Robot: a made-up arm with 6 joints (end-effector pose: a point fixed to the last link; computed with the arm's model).
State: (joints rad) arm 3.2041 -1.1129 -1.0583 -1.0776 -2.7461 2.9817
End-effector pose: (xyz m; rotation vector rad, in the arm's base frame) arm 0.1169 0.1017 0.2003 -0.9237 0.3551 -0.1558
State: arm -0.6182 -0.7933 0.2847 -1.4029 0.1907 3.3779
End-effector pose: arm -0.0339 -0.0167 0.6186 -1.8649 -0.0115 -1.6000
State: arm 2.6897 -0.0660 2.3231 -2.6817 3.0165 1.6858
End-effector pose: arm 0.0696 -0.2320 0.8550 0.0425 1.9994 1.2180
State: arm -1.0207 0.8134 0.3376 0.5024 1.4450 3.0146
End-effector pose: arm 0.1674 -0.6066 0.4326 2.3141 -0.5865 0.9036
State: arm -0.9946 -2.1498 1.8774 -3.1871 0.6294 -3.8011
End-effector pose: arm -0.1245 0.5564 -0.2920 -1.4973 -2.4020 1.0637
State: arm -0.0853 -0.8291 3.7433 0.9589 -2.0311 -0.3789
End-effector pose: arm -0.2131 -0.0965 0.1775 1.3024 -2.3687 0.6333
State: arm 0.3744 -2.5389 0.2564 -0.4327 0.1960 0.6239
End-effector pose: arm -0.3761 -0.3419 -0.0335 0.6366 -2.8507 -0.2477
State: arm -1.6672 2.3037 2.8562 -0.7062 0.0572 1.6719
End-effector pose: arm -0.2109 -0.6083 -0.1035 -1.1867 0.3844 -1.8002
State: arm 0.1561 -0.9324 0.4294 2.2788 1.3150 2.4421
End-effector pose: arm -0.4645 0.0579 0.7217 0.8429 0.3242 0.9748
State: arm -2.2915 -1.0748 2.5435 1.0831 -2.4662 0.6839
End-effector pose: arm 0.2915 0.4732 0.0971 -0.8129 -1.1262 -2.4460
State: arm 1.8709 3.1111 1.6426 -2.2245 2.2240 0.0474
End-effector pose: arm -0.0812 -0.1469 -0.5625 -0.0727 -0.5898 -0.3836
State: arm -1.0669 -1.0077 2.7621 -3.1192 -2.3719 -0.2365
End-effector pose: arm -0.1130 0.6171 0.2482 -2.4531 1.4527 -0.0086
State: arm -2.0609 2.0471 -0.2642 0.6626 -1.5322 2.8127
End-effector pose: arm -0.2823 -0.1959 -0.3197 0.3722 -0.5140 1.7731
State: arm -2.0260 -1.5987 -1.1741 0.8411 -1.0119 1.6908
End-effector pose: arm -0.0037 0.2942 0.3967 -0.3763 2.5888 -0.7998
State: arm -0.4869 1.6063 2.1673 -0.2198 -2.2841 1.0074
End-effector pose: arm 0.5224 -0.4963 0.2535 -0.3222 1.4934 0.6923
